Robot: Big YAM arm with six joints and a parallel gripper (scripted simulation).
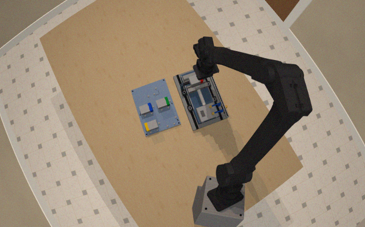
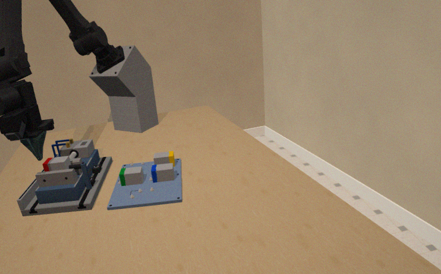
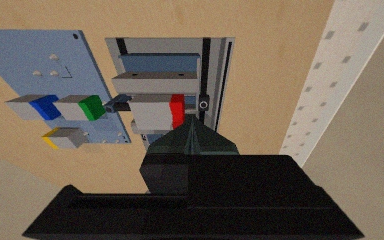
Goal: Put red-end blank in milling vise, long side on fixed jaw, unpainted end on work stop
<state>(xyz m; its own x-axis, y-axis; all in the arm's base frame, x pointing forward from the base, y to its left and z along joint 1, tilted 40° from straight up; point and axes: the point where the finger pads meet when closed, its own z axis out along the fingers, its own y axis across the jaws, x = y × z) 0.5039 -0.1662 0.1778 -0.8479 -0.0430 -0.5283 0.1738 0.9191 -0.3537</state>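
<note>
My gripper is now 10 mm short of the red-ended blank, 40 mm to the right of it and 30 mm above it. The rest, counted from my hand: green-ended blank 10 mm ahead, 230 mm to the left, 100 mm below; fixed jaw 40 mm ahead, 40 mm to the left, 50 mm below; work stop 20 mm ahead, 90 mm to the left, 40 mm below.
</note>
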